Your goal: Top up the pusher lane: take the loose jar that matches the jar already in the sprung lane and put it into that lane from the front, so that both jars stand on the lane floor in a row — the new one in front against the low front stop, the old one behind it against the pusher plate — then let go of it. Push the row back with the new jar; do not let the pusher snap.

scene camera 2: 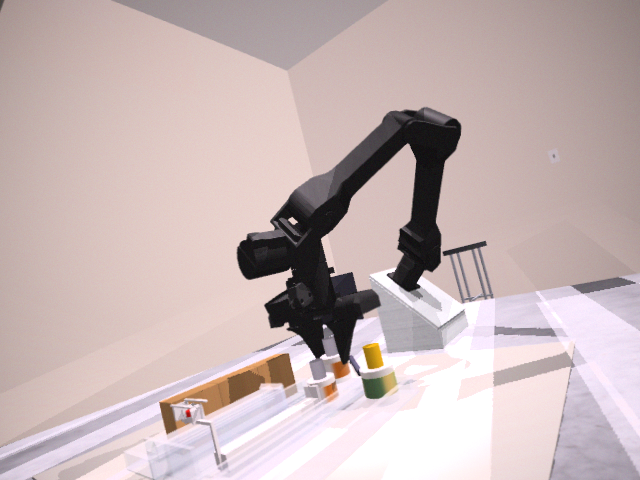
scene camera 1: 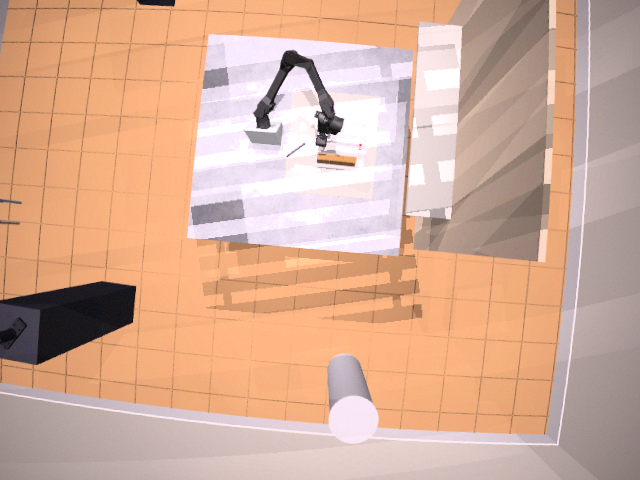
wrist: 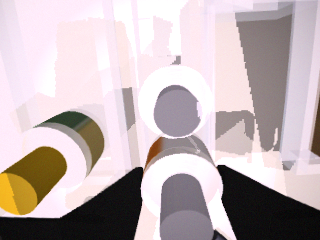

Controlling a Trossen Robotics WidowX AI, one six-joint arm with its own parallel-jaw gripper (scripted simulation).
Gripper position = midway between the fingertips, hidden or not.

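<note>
I can see my gripper (scene camera 2: 334, 364), and the same gripper (wrist: 179, 173) is visible to me from the wrist too.
</note>
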